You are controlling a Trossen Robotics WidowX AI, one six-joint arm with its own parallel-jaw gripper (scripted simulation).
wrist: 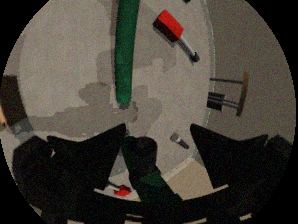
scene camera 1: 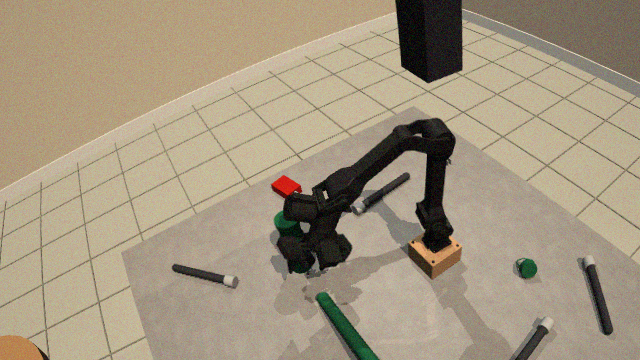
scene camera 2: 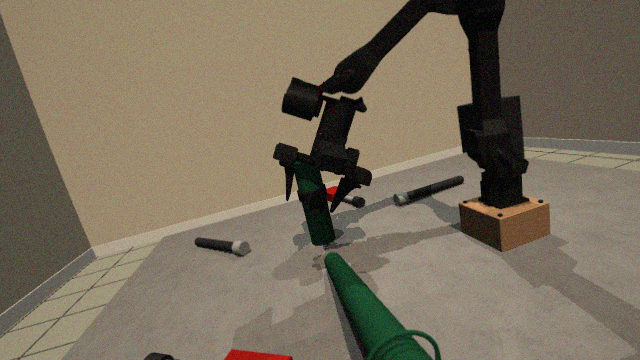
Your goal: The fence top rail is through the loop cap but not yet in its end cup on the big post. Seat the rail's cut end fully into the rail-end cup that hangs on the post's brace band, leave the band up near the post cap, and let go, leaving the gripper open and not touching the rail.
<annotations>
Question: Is my gripper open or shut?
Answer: Open.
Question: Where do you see a post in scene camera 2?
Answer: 320,226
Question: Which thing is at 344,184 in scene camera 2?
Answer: My gripper.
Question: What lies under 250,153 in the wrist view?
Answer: My gripper.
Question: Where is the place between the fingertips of my gripper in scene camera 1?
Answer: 305,271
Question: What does my gripper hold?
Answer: Nothing.
</annotations>
